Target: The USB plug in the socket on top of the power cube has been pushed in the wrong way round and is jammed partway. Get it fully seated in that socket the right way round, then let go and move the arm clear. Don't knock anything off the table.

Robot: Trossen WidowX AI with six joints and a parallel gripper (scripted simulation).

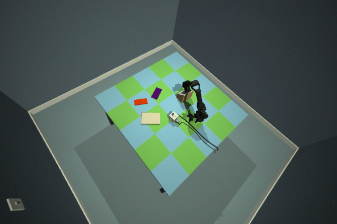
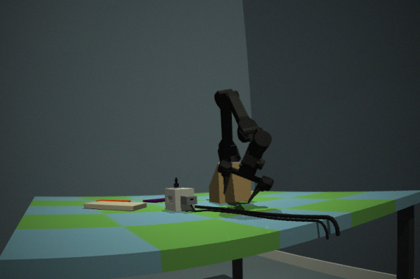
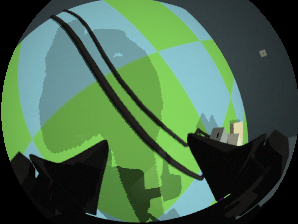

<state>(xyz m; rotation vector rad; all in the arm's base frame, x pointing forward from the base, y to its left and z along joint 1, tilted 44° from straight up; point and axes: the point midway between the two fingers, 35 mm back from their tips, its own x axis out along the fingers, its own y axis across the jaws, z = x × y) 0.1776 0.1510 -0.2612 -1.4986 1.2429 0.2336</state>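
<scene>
Right now my gripper tip is 200 mm to the left of the USB plug, 120 mm short of it and 50 mm below it. The rest, counted from my gripper tip: red card (580 mm to the right, 270 mm ahead, 40 mm below); purple card (550 mm to the right, 40 mm below, 40 mm ahead); cream slab (340 mm to the right, 310 mm ahead, 30 mm below).
</scene>
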